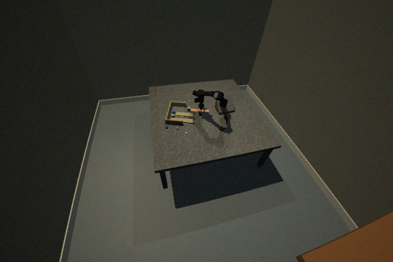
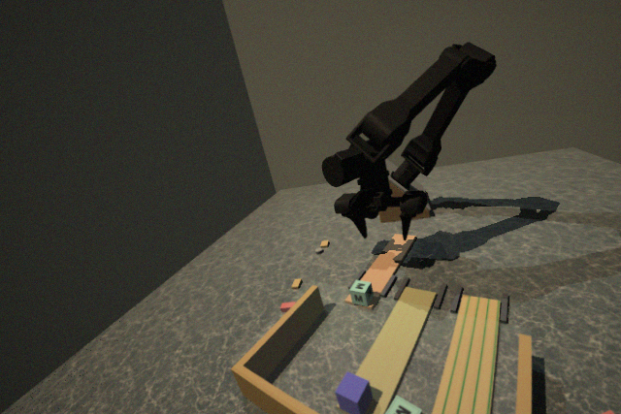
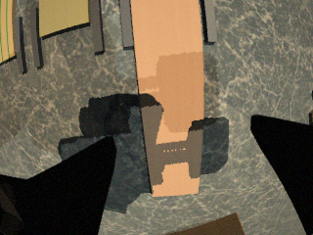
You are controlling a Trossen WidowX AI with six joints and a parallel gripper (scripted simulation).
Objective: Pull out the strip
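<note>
The strip is 2 cm ahead of my gripper tip and 5 cm below it.
</note>
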